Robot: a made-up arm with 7 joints. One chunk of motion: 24 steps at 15 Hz.
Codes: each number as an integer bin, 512 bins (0 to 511) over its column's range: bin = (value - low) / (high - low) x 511, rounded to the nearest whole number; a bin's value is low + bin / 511 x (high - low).
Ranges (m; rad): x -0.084..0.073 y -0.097..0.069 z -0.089..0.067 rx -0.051..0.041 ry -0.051..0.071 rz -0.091..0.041
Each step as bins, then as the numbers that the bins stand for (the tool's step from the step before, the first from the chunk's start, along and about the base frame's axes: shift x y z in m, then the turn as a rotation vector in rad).
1 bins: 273 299 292 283 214 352
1 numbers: -0.00012 0.00013 0.00014 -0.00005 0.00009 -0.00007
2 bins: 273 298 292 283 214 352
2 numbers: -0.00012 -0.00019 0.00014 -0.00005 0.00009 -0.00007
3 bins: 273 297 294 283 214 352
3 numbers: -0.00012 -0.00052 0.00075 -0.00005 0.00009 -0.00007
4 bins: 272 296 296 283 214 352
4 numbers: -0.00043 -0.00084 0.00136 -0.00005 0.00009 -0.00007
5 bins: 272 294 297 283 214 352
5 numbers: -0.00043 -0.00149 0.00167 -0.00005 0.00009 -0.00007
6 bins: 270 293 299 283 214 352
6 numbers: -0.00105 -0.00182 0.00228 -0.00005 0.00009 -0.00007
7 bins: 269 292 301 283 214 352
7 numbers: -0.00135 -0.00214 0.00289 -0.00005 0.00009 -0.00007
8 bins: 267 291 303 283 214 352
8 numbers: -0.00197 -0.00247 0.00350 -0.00005 0.00009 -0.00007
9 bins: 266 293 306 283 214 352
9 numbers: -0.00227 -0.00182 0.00442 -0.00005 0.00009 -0.00007
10 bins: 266 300 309 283 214 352
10 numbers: -0.00227 0.00046 0.00533 -0.00005 0.00009 -0.00007
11 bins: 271 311 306 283 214 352
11 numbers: -0.00074 0.00403 0.00442 -0.00005 0.00009 -0.00007
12 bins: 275 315 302 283 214 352
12 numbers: 0.00049 0.00533 0.00320 -0.00005 0.00009 -0.00007
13 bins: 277 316 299 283 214 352
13 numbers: 0.00111 0.00565 0.00228 -0.00005 0.00009 -0.00007
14 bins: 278 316 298 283 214 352
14 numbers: 0.00141 0.00565 0.00197 -0.00005 0.00009 -0.00007
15 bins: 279 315 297 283 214 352
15 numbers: 0.00172 0.00533 0.00167 -0.00005 0.00009 -0.00007
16 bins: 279 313 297 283 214 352
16 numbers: 0.00172 0.00468 0.00167 -0.00005 0.00009 -0.00007
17 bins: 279 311 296 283 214 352
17 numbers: 0.00172 0.00403 0.00136 -0.00005 0.00009 -0.00007
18 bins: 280 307 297 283 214 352
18 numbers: 0.00203 0.00273 0.00167 -0.00005 0.00009 -0.00007
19 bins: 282 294 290 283 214 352
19 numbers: 0.00264 -0.00149 -0.00047 -0.00005 0.00009 -0.00007
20 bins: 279 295 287 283 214 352
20 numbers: 0.00172 -0.00117 -0.00138 -0.00005 0.00009 -0.00007
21 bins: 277 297 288 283 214 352
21 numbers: 0.00111 -0.00052 -0.00108 -0.00005 0.00009 -0.00007
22 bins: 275 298 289 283 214 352
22 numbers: 0.00049 -0.00019 -0.00077 -0.00005 0.00009 -0.00007
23 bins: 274 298 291 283 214 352
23 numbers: 0.00018 -0.00019 -0.00016 -0.00005 0.00009 -0.00007
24 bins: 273 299 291 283 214 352
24 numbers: -0.00012 0.00013 -0.00016 -0.00005 0.00009 -0.00007
